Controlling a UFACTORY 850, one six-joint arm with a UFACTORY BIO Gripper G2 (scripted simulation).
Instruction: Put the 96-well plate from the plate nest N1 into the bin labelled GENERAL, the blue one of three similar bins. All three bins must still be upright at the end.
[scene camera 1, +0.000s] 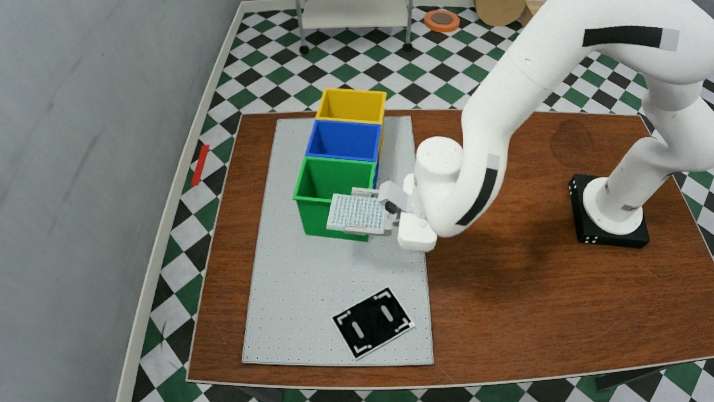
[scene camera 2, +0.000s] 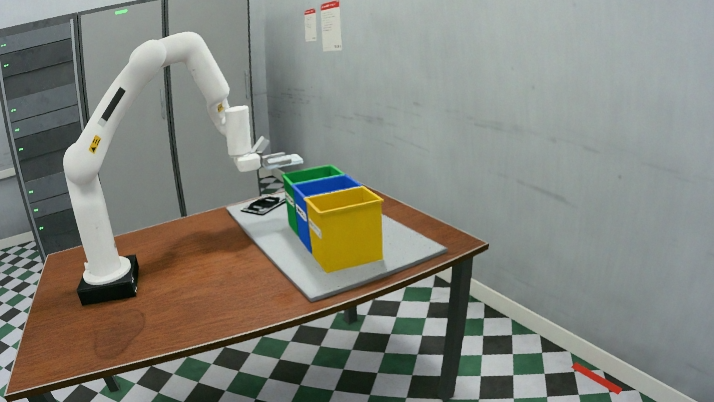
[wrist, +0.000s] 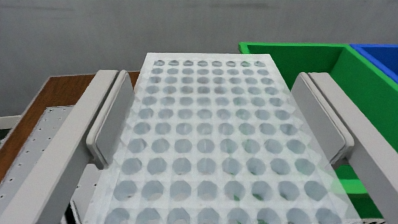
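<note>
There's a white 96-well plate (scene camera 1: 345, 209), and you get it in the wrist view too (wrist: 201, 131). A blue bin (scene camera 1: 351, 139) (scene camera 2: 322, 186) and a green bin (scene camera 1: 319, 178) (scene camera 2: 325, 171) are here as well. I can see a yellow bin (scene camera 2: 345, 226), but in the wrist view the yellow bin is out of frame. There's a black plate nest (scene camera 1: 377, 329) too.
</note>
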